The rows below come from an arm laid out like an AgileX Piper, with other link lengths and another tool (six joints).
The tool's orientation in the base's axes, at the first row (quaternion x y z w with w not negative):
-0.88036, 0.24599, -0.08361, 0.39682
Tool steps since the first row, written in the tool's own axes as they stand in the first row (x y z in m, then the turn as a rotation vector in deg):
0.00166, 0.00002, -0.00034, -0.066, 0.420, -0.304
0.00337, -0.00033, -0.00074, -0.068, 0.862, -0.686
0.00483, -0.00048, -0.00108, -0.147, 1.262, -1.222
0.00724, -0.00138, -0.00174, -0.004, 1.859, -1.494
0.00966, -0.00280, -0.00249, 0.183, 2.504, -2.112
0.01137, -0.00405, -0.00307, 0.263, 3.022, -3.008
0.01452, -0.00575, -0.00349, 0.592, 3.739, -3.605
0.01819, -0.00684, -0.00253, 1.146, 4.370, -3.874
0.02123, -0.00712, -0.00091, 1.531, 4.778, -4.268
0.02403, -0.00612, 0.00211, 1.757, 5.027, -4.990
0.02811, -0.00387, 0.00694, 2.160, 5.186, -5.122
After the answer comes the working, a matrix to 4 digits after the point.
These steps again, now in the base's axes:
0.00131, -0.00106, 0.00013, -0.315, -0.404, -0.104
0.00278, -0.00198, 0.00058, -0.610, -0.903, -0.174
0.00398, -0.00285, 0.00085, -1.008, -1.442, -0.107
0.00617, -0.00398, 0.00184, -1.197, -2.029, -0.373
0.00853, -0.00488, 0.00328, -1.483, -2.893, -0.444
0.01027, -0.00541, 0.00451, -1.911, -3.814, -0.230
0.01347, -0.00630, 0.00590, -2.094, -4.775, -0.375
0.01738, -0.00689, 0.00588, -1.938, -5.585, -0.688
0.02066, -0.00719, 0.00486, -1.890, -6.266, -0.744
0.02375, -0.00716, 0.00196, -2.033, -6.994, -0.455
0.02811, -0.00729, -0.00314, -1.788, -7.372, -0.503

The tool's axes in the first row as the columns of a matrix, in the base's axes (rounded; the answer above uses it unrounded):
0.8650, -0.3668, 0.3424
-0.4995, -0.5640, 0.6576
-0.0480, -0.7398, -0.6711

